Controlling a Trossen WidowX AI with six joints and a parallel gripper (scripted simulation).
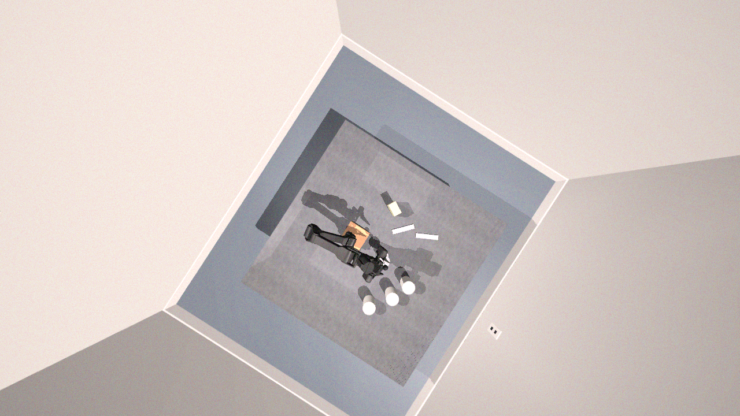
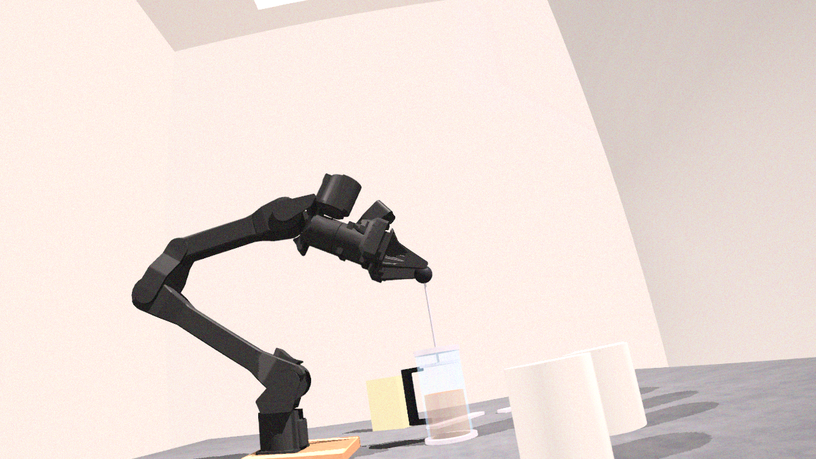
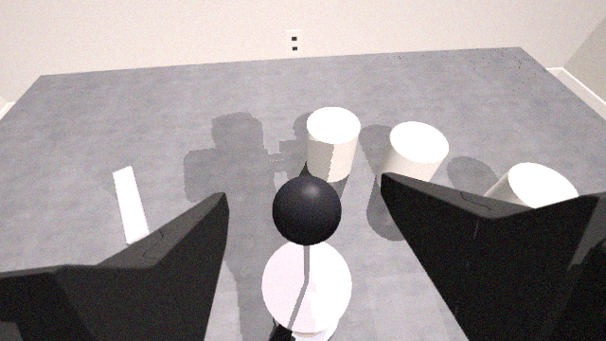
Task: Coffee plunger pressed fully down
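Right now the glass coffee press is 140 mm below my gripper tip, 20 mm behind it and 10 mm to the left of it.
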